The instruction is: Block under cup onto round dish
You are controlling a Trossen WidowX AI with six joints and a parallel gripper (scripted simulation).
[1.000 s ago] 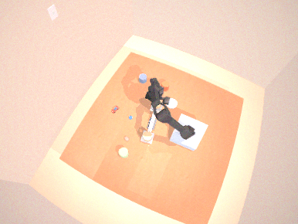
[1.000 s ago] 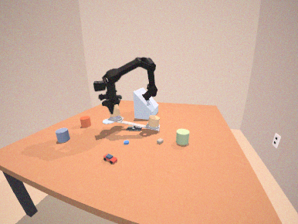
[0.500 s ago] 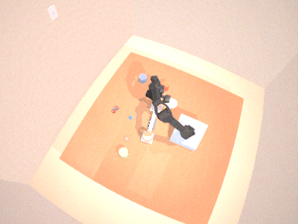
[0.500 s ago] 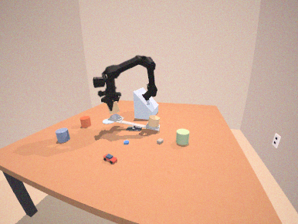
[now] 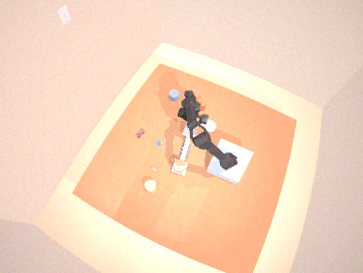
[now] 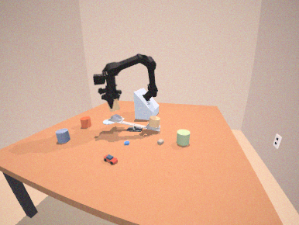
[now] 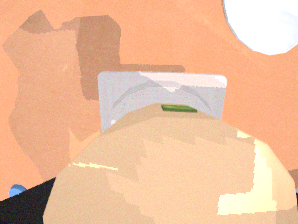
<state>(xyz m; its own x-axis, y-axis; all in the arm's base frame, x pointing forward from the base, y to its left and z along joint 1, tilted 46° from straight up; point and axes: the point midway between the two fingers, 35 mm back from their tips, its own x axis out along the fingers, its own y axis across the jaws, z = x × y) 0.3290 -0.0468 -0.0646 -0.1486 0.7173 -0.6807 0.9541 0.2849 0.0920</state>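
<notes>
The pale lavender block is 7 cm below my gripper tip and 1 cm to the left of it. Also, from my gripper tip: white round dish: 15 cm below, 13 cm to the right, 8 cm behind; then balance: 13 cm to the left, 12 cm below, 4 cm behind; then red cylinder: 22 cm to the right, 12 cm below, 6 cm ahead.
</notes>
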